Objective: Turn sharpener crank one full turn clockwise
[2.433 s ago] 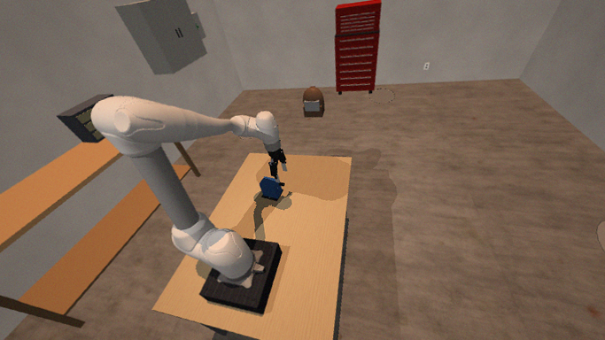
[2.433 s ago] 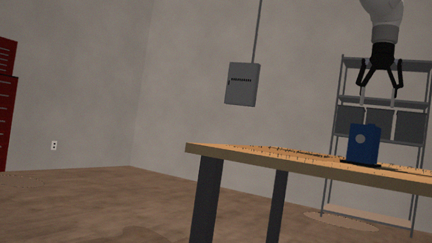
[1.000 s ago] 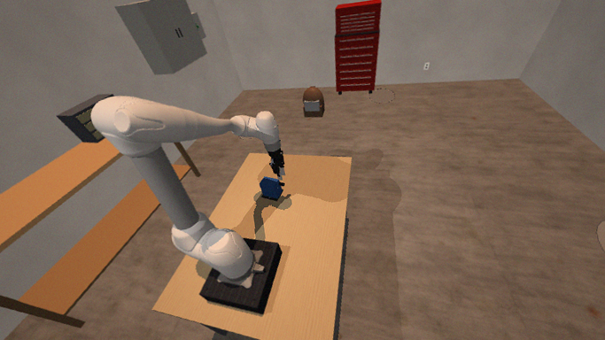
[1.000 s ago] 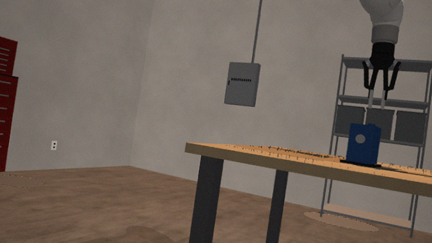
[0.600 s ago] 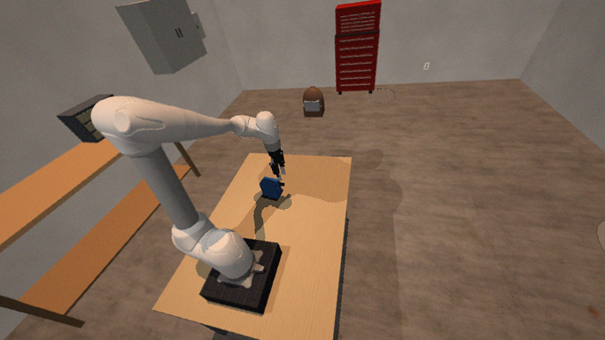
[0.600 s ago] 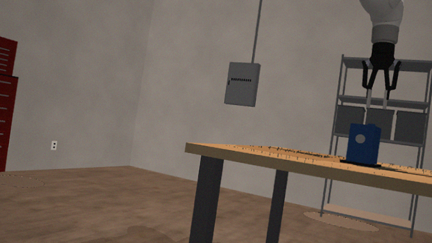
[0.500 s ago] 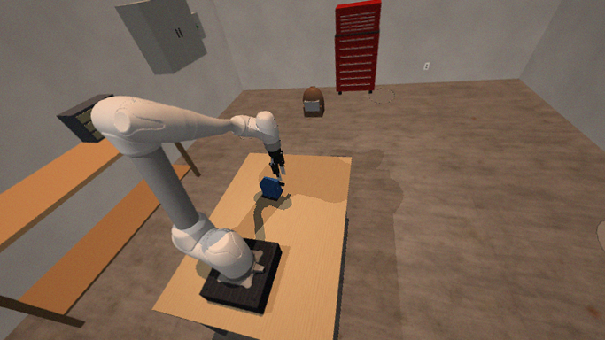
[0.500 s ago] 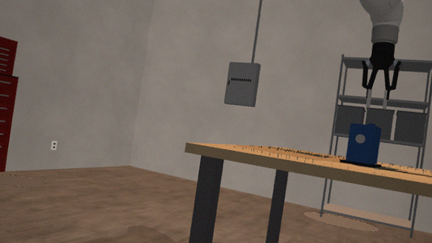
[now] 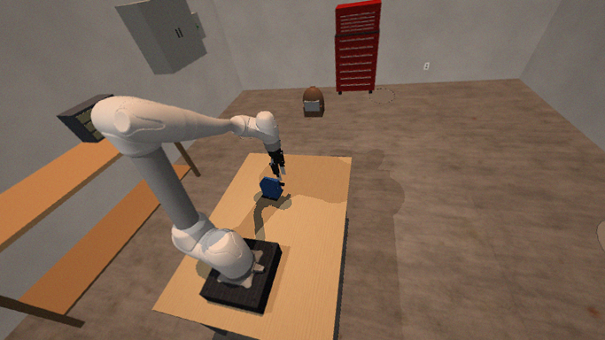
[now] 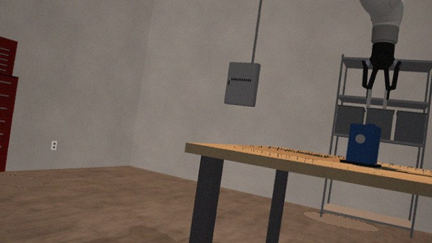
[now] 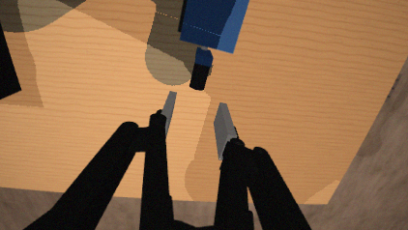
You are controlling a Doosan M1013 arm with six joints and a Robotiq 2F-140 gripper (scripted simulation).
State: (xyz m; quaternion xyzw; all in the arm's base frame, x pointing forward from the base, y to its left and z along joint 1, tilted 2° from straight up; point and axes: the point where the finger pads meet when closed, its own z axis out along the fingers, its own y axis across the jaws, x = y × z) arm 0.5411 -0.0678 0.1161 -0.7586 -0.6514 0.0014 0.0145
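The sharpener crank is 11 cm below my hand and 2 cm to the left of it.
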